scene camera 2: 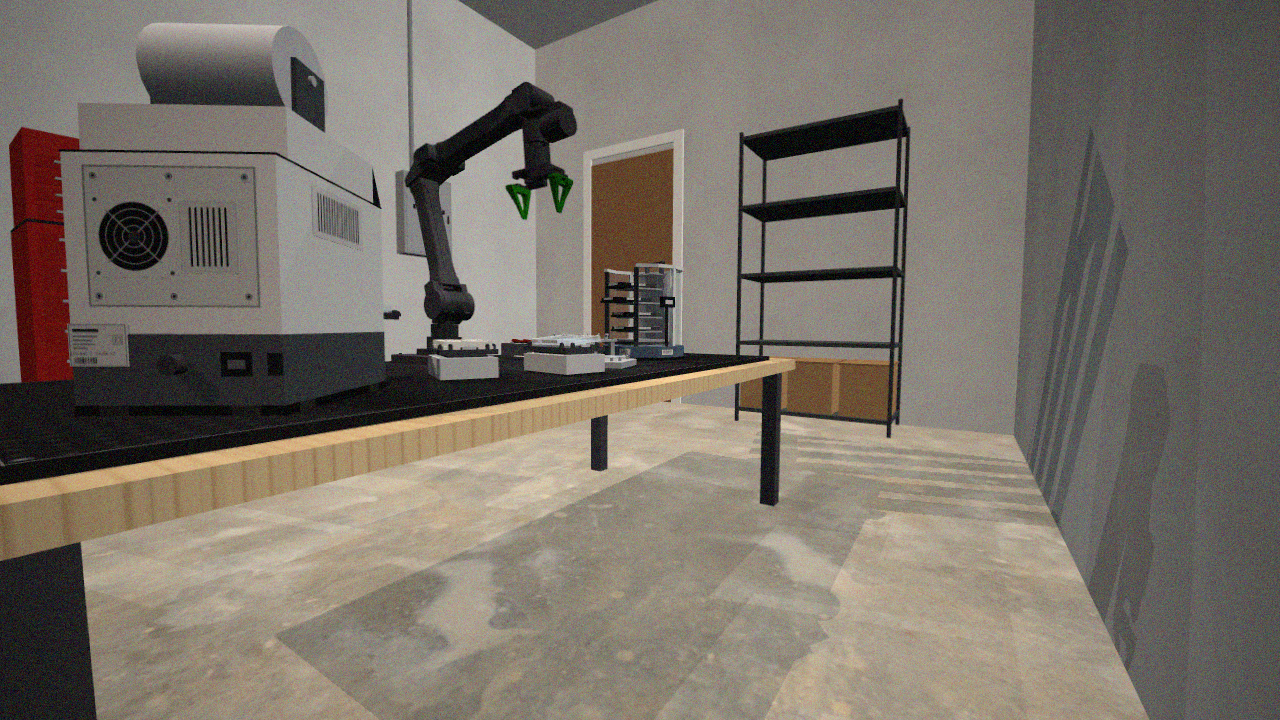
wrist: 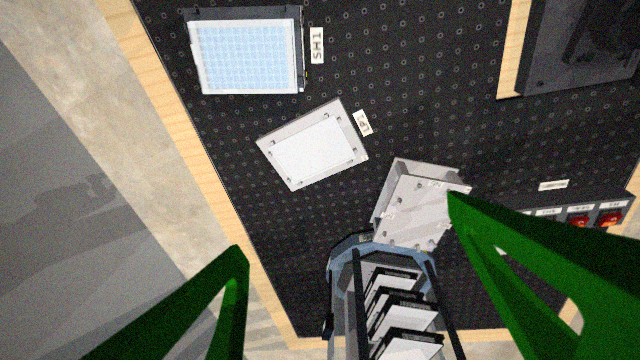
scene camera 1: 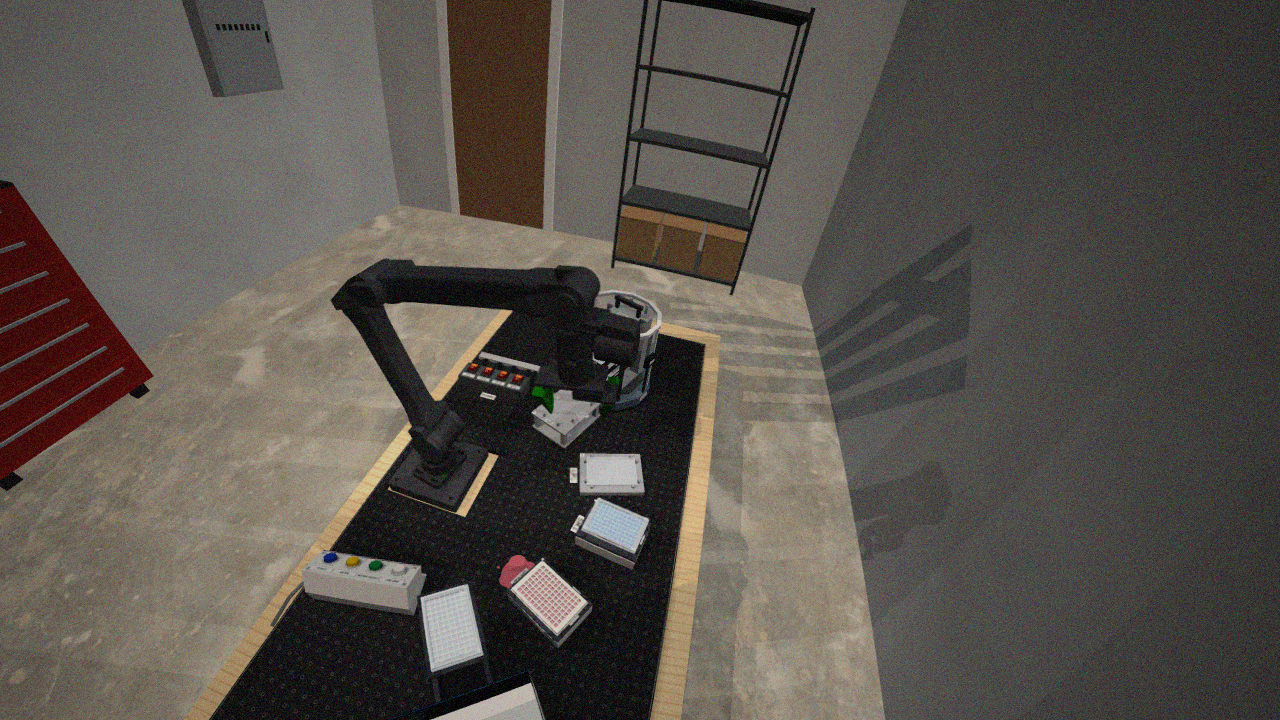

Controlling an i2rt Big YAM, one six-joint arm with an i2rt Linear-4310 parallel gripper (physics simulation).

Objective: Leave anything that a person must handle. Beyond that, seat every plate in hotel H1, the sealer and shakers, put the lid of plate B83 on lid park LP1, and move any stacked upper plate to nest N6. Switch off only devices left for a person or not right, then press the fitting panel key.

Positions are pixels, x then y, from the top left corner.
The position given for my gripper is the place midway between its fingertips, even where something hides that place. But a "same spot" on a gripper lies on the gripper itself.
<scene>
my gripper: scene camera 2 541, 216; wrist; scene camera 1
same spot on my gripper: (wrist: 588, 266) = (scene camera 1: 544, 401)
same spot on plate hotel H1: (wrist: 351, 262) = (scene camera 1: 622, 393)
</scene>
